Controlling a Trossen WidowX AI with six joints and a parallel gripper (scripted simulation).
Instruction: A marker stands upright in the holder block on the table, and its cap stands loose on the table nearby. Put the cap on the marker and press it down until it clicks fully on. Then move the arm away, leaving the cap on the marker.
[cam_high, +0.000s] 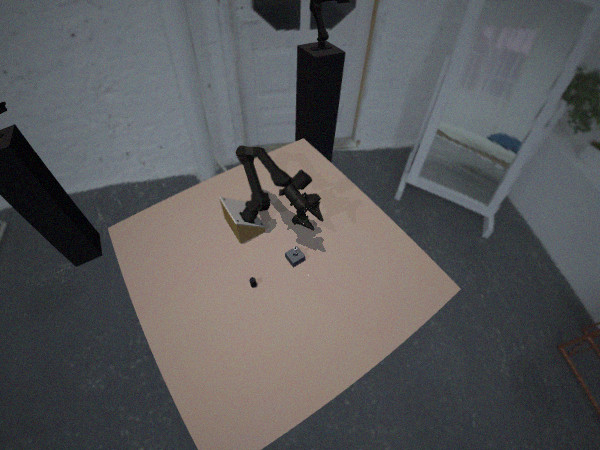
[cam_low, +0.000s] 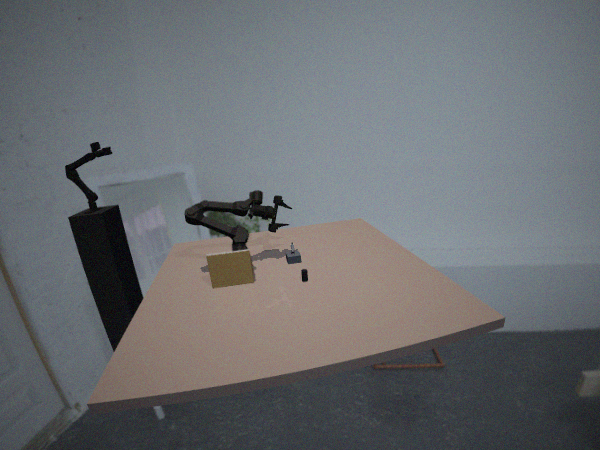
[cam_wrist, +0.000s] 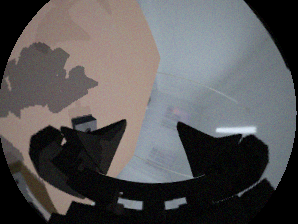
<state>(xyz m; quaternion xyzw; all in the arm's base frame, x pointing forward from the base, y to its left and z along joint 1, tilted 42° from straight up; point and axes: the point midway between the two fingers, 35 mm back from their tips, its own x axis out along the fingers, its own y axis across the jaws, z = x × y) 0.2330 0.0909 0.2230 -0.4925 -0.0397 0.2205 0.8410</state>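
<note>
Now: gripper tip 20 mm short of the black cap, 330 mm to the left of it and 180 mm above it. The rest, counted from my gripper tip: block: 10 mm behind, 100 mm to the right, 190 mm below.
</note>
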